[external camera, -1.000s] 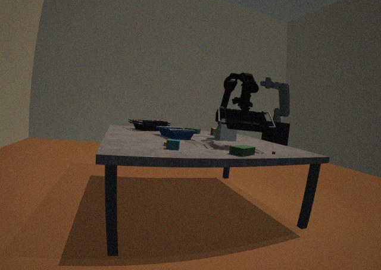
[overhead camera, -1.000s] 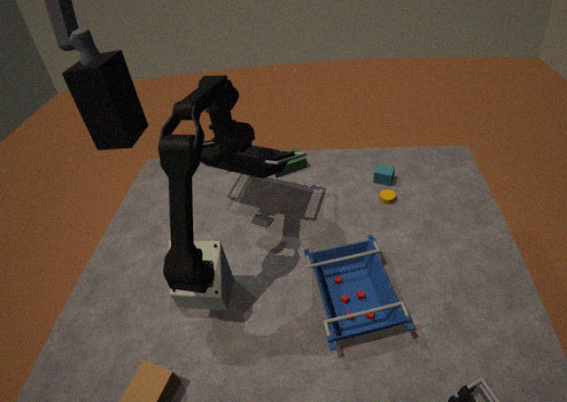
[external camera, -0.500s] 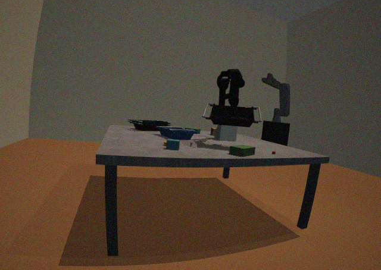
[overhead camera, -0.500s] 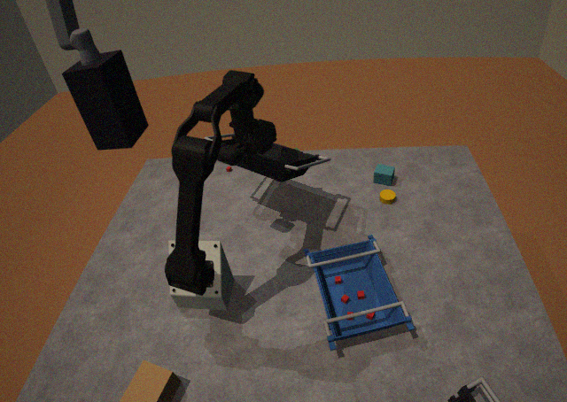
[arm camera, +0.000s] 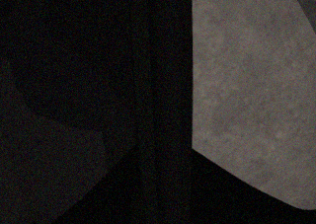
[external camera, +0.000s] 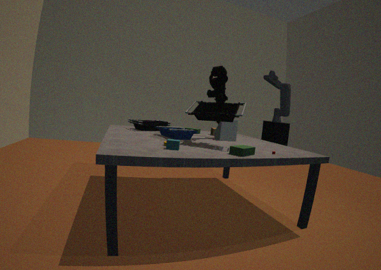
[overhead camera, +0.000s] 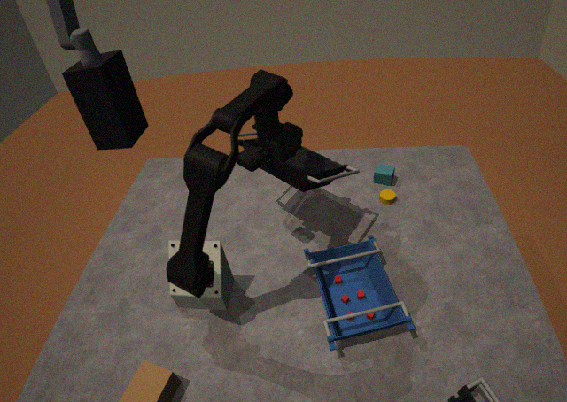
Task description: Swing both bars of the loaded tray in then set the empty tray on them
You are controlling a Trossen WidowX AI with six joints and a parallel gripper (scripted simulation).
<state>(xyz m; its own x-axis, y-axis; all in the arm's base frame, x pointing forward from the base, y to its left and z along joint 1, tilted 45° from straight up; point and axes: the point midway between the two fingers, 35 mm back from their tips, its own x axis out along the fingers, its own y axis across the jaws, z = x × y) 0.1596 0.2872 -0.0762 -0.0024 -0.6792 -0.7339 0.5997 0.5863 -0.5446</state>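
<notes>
Right now my gripper tip is 60 mm to the right of the tray and 50 mm short of it. Round my gripper tip: yellow disc (320 mm ahead, 200 mm below, 120 mm to the left); then teal block (320 mm ahead, 210 mm to the left, 190 mm below); then box (550 mm to the right, 230 mm behind, 180 mm below).
</notes>
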